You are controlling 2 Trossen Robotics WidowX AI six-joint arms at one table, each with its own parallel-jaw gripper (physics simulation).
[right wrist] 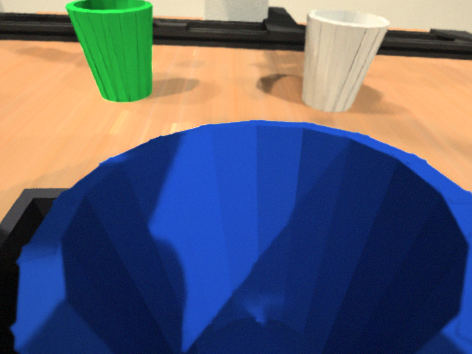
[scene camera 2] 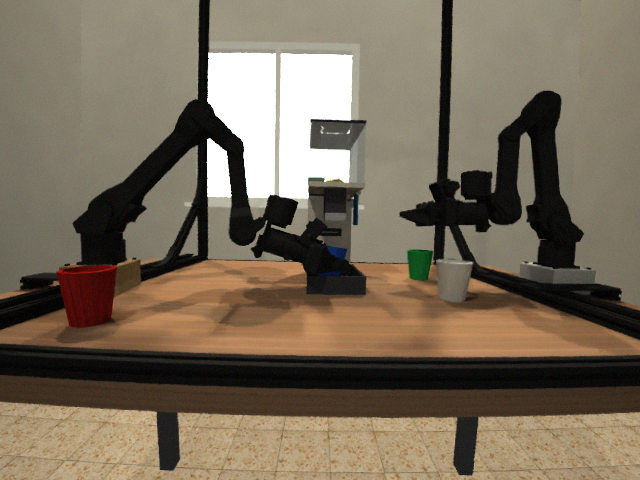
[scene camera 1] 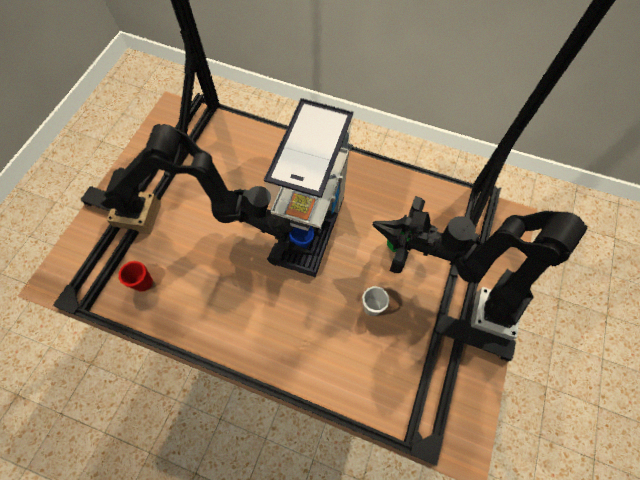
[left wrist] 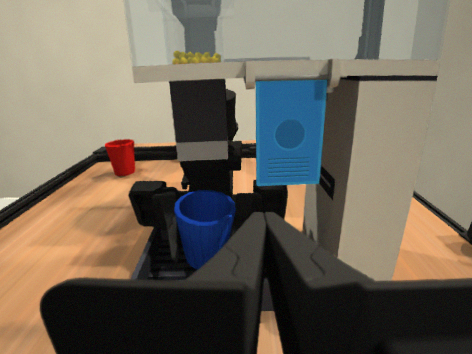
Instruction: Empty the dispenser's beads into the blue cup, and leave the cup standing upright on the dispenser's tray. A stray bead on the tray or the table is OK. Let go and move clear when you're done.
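Where they show: left gripper, between the fingertips: (scene camera 2: 399, 214) (scene camera 1: 372, 223) (left wrist: 263, 222); right gripper, between the fingertips: (right wrist: 239, 204) (scene camera 2: 349, 265) (scene camera 1: 316, 244) (left wrist: 202, 261); left arm's base, origin of its link: (scene camera 2: 555, 265) (scene camera 1: 499, 311); right arm's base, origin of its link: (scene camera 2: 103, 262) (scene camera 1: 130, 206).
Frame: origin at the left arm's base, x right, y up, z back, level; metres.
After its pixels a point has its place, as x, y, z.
Observation:
The blue cup (scene camera 1: 301, 236) @(0.037, -0.024, -0.533) (scene camera 2: 338, 252) @(-0.006, 0.025, -0.514) (left wrist: 204, 225) @(0.025, 0.029, -0.494) (right wrist: 257, 200) @(0.019, 0.012, -0.503) is upright at the dispenser's tray (scene camera 1: 310, 267) @(-0.033, -0.044, -0.482) (scene camera 2: 336, 285) @(-0.052, -0.037, -0.521), under the spout; whether its base touches is unclear. No beads show inside. My right gripper (scene camera 1: 293, 240) (left wrist: 202, 261) @(0.021, -0.008, -0.485) is shut on the cup from the side. Yellow beads (scene camera 1: 301, 204) @(0.022, 0.187, -0.519) (scene camera 2: 336, 180) @(0.012, 0.183, -0.521) (left wrist: 196, 57) @(0.029, 0.182, -0.504) lie in the top of the dispenser (scene camera 1: 312, 147) @(0.094, 0.304, -0.518) (left wrist: 375, 175) @(0.172, 0.088, -0.466). A blue panel (scene camera 2: 355, 209) @(0.094, 0.124, -0.463) (left wrist: 290, 110) @(0.099, 0.142, -0.461) hangs below its top. My left gripper (scene camera 1: 376, 225) @(0.069, 0.114, -0.357) (scene camera 2: 403, 214) @(0.069, 0.114, -0.357) (left wrist: 263, 222) @(0.069, 0.114, -0.357) is shut and empty, raised to the right of the dispenser, facing the panel.
A green cup (scene camera 2: 419, 264) @(0.090, -0.014, -0.293) (right wrist: 117, 52) @(0.109, -0.010, -0.310) stands below and beyond my left gripper. A white cup (scene camera 1: 375, 300) @(-0.062, -0.043, -0.291) (scene camera 2: 453, 280) @(-0.104, -0.013, -0.306) (right wrist: 340, 62) @(-0.071, -0.009, -0.322) stands nearer the front. A red cup (scene camera 1: 135, 275) @(-0.211, -0.034, -0.903) (scene camera 2: 88, 297) @(-0.241, -0.014, -0.866) (left wrist: 121, 157) @(-0.208, -0.009, -0.856) stands at the left. Black rails (scene camera 1: 232, 379) @(-0.361, -0.036, -0.558) edge the table.

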